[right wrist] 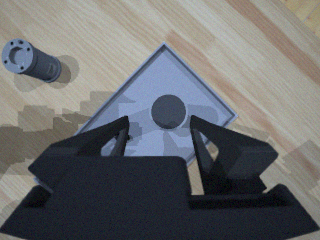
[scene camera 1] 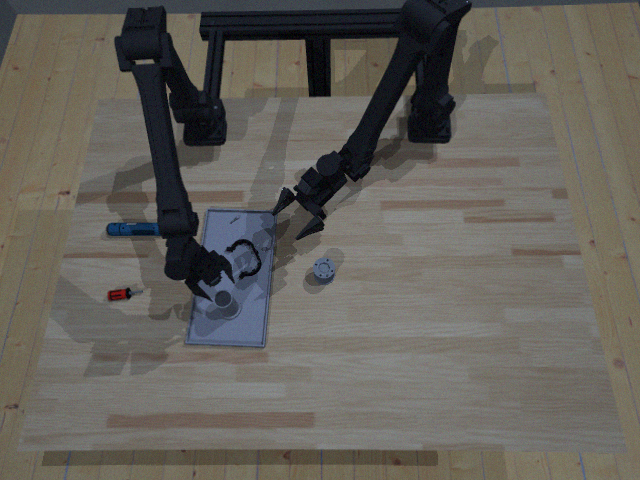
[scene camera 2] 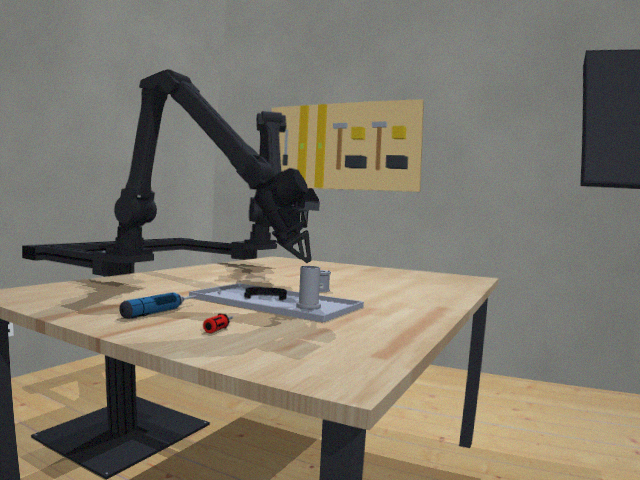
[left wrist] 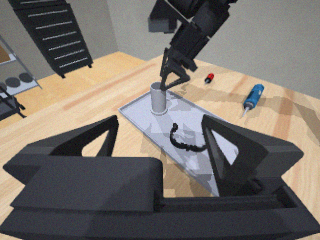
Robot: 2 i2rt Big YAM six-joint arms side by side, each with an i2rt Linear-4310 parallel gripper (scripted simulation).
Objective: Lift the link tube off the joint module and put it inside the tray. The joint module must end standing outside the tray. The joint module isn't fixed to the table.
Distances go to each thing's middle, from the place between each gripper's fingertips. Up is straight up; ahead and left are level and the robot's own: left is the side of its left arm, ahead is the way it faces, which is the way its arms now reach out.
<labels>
Right now the grey link tube [scene camera 2: 309, 275] is 7 cm below my right hand [scene camera 2: 305, 260] and 2 cm ahead of it. Also, from my right hand: tray [scene camera 1: 206, 324] 12 cm below, 9 cm behind, 1 cm to the left; then joint module [right wrist: 30, 61] 27 cm to the left, 10 cm below, 8 cm behind.
Now: left hand [scene camera 1: 284, 227] 70 mm short of the joint module, 100 mm to the right of it and 180 mm above it. Also, from my left hand: tray (60 mm ahead, 170 mm to the right, 210 mm below); then grey link tube (170 mm ahead, 170 mm to the right, 160 mm below).
</labels>
